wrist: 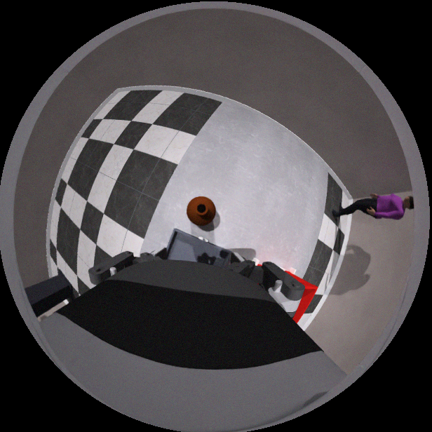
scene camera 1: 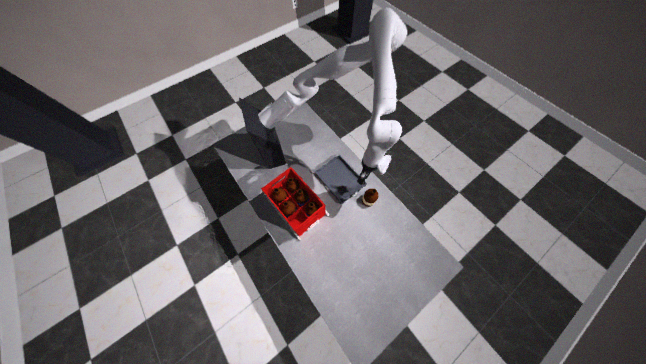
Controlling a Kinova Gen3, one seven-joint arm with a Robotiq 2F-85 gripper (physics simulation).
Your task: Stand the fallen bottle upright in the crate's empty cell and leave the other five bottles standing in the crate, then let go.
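Pixels of known places: gripper, between the fingertips: [scene camera 1: 365, 176]; arm's base, origin of its link: [scene camera 1: 265, 121].
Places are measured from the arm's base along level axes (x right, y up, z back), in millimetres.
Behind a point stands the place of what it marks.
A brown bottle [scene camera 1: 371, 196] {x -238, y -135, z -624 mm} [wrist: 201, 211] with a pale lower band is outside the crate. It looks upright on the grey mat, its mouth facing up in the wrist view. The red crate [scene camera 1: 300, 229] {x 153, y -148, z -552 mm} [wrist: 307, 300] stands to the left in the scene view, with the other brown bottles [scene camera 1: 286, 207] {x 152, y -108, z -430 mm} upright in its cells. The empty cell [scene camera 1: 298, 218] {x 130, y -244, z -475 mm} is at the crate's near end. My gripper [scene camera 1: 362, 179] {x -227, y -5, z -549 mm} [wrist: 198, 258] is open and empty, above the tray's right edge, beside and apart from the loose bottle. The crate's inside is mostly hidden in the wrist view.
A shallow dark grey tray [scene camera 1: 336, 175] {x -198, y -247, z -384 mm} [wrist: 192, 245] lies between the crate and my gripper. A dark upright panel [scene camera 1: 261, 132] {x 57, y 49, z -89 mm} stands behind the crate. A person in a purple top [wrist: 390, 206] is at the right of the wrist view.
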